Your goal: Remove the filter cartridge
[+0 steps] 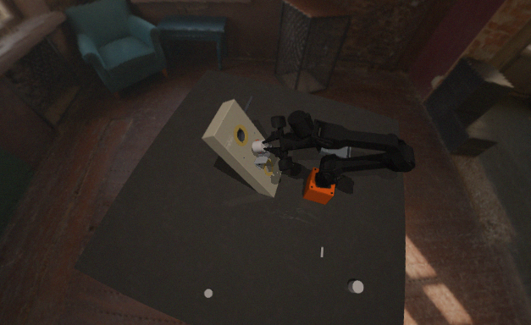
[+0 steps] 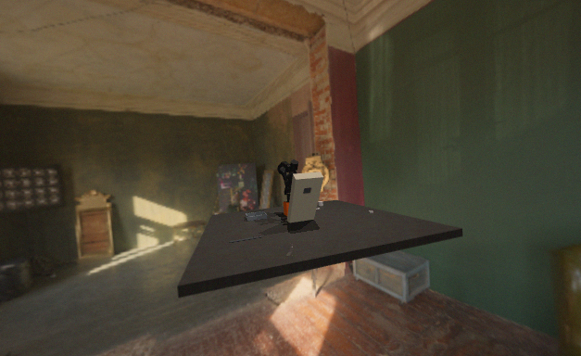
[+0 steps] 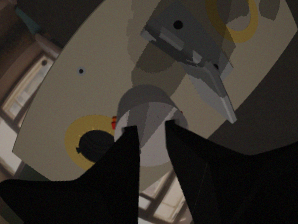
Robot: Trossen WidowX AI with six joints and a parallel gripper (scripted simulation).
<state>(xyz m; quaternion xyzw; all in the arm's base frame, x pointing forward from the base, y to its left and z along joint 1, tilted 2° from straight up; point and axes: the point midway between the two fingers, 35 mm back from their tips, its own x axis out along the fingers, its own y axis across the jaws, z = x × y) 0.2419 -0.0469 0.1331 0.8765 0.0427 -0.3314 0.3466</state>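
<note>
The round filter cartridge is 1 cm ahead of my gripper tip and 1 cm below it. The rest, counted from my gripper tip: tray: 38 cm behind, 21 cm to the right, 22 cm below; then grey bracket: 7 cm below; then beige service panel: 5 cm ahead, 1 cm to the right, 6 cm below.
</note>
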